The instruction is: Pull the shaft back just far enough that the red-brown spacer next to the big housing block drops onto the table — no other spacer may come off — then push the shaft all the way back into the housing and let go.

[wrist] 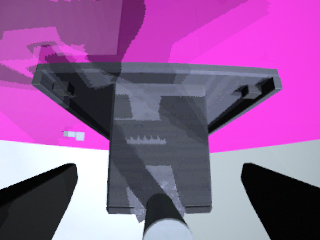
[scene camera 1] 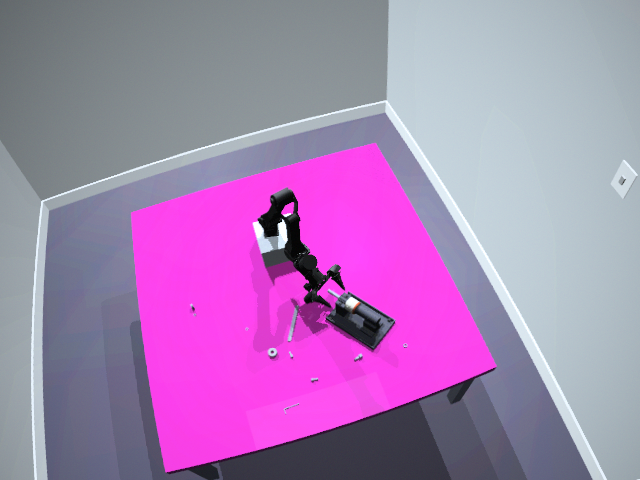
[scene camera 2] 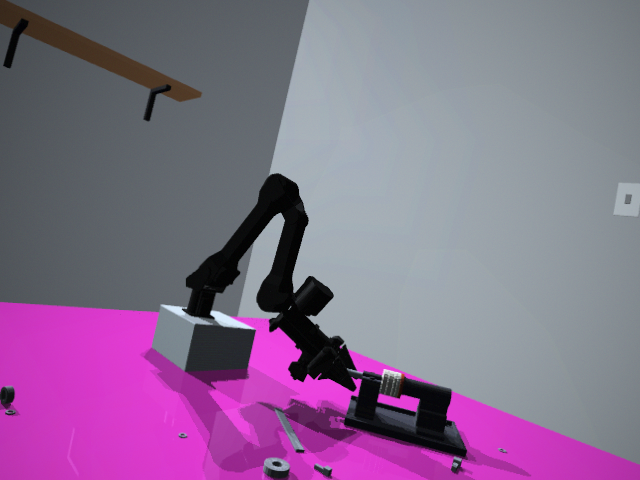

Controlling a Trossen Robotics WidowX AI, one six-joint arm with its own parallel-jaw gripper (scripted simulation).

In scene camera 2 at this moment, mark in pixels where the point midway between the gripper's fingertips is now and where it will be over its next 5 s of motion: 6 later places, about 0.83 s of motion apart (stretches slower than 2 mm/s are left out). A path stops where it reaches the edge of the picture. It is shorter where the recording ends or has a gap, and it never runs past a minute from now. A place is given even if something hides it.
My gripper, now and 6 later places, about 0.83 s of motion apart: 356, 383; 352, 382; 350, 382; 348, 381; 347, 381; 346, 380; 344, 380
